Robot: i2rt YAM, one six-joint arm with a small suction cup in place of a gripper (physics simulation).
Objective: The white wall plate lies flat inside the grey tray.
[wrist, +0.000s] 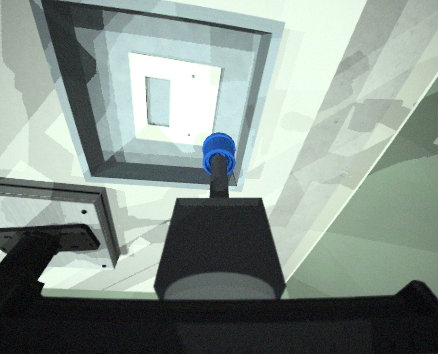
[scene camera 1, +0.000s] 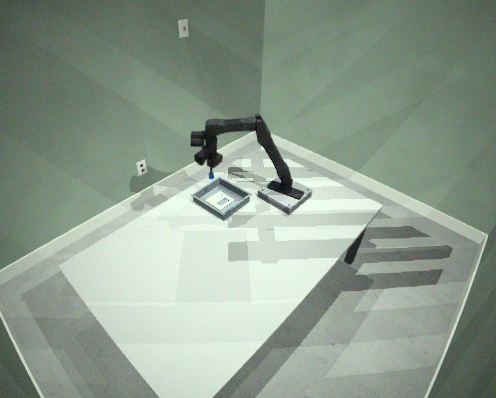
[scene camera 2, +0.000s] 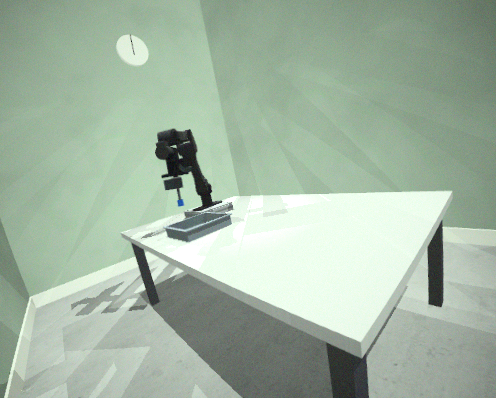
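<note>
The white wall plate (scene camera 1: 215,200) (wrist: 195,102) lies flat on the floor of the grey tray (scene camera 1: 236,209) (scene camera 2: 200,231) (wrist: 276,60). The plate has a rectangular opening and two small holes, and the tray's walls stand around it on all sides. In the second scene view the tray's near walls hide the plate. My gripper, a blue suction cup (scene camera 1: 211,176) (scene camera 2: 180,203) (wrist: 219,152), is open and holds nothing. It hangs above the tray's rim level, apart from the plate, near the tray's back corner in the first scene view.
The arm's base plate (scene camera 1: 288,207) (wrist: 65,210) stands beside the tray on the white table (scene camera 1: 210,280) (scene camera 2: 310,260). The table's edge and the green wall lie behind the tray. Wall sockets and a round clock (scene camera 2: 132,50) are on the walls.
</note>
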